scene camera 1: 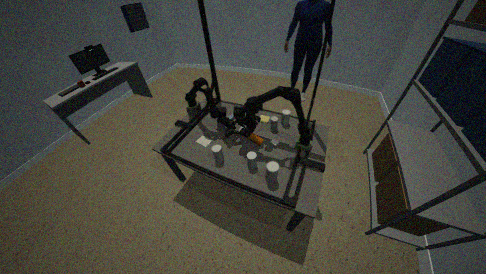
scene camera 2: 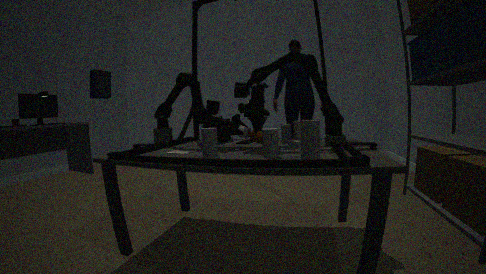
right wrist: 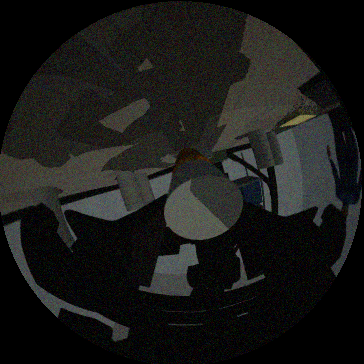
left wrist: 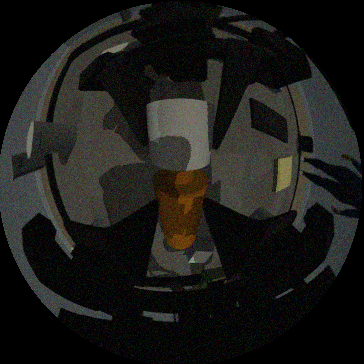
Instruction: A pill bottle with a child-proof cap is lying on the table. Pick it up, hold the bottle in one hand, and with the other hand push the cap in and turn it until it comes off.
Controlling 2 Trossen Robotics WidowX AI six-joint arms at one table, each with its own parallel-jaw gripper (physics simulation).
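The orange pill bottle [scene camera 1: 256, 138] [scene camera 2: 258, 135] [left wrist: 179, 210] lies nearly level just above the table, its white cap [left wrist: 178, 132] [right wrist: 203, 210] [scene camera 1: 240, 128] pointing at the right arm. My right gripper [scene camera 1: 234, 128] [left wrist: 177, 144] [right wrist: 197, 198] is shut on the cap, one finger on each side. My left gripper [scene camera 1: 250, 134] [left wrist: 180, 202] comes down from above and its fingers press both sides of the orange body. The right wrist view shows the cap end-on, with only a sliver of orange behind it.
Several white cylinders stand on the table [scene camera 1: 187, 147]: three along the front [scene camera 1: 217, 155] [scene camera 1: 251, 161] [scene camera 1: 272, 174] and two at the back [scene camera 1: 274, 123] [scene camera 1: 285, 117]. A yellow pad [scene camera 1: 265, 118], a white paper [scene camera 1: 203, 141] and a small grey cube [scene camera 1: 274, 142] lie nearby. A person [scene camera 1: 308, 41] stands behind.
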